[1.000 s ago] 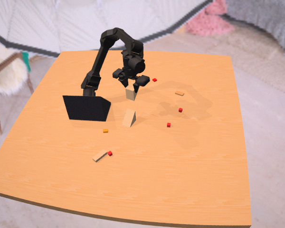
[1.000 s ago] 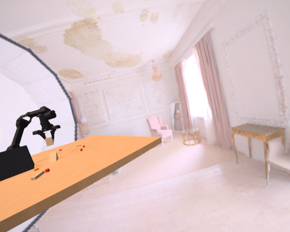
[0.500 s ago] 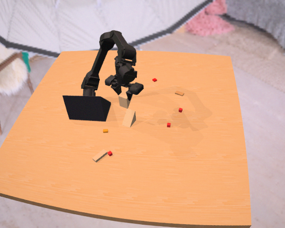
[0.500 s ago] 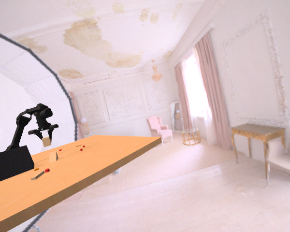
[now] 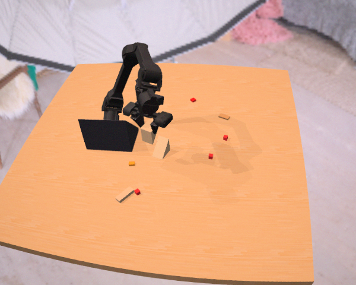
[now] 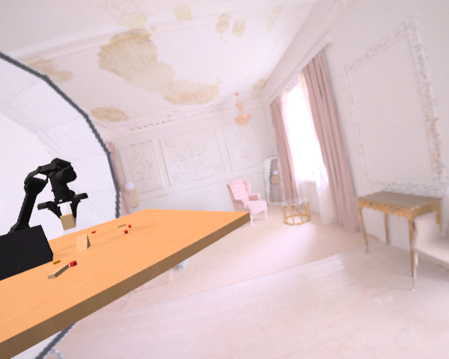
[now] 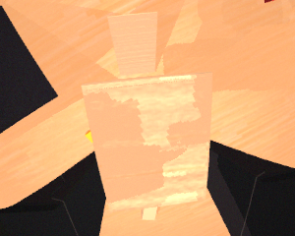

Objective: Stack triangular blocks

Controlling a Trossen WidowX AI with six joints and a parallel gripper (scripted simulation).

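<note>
The triangular block lies 150 mm below my gripper tip, 70 mm to the left of it and 30 mm ahead of it. The rest, counted from my gripper tip: orange piece 160 mm below, 90 mm behind, 20 mm to the right.
</note>
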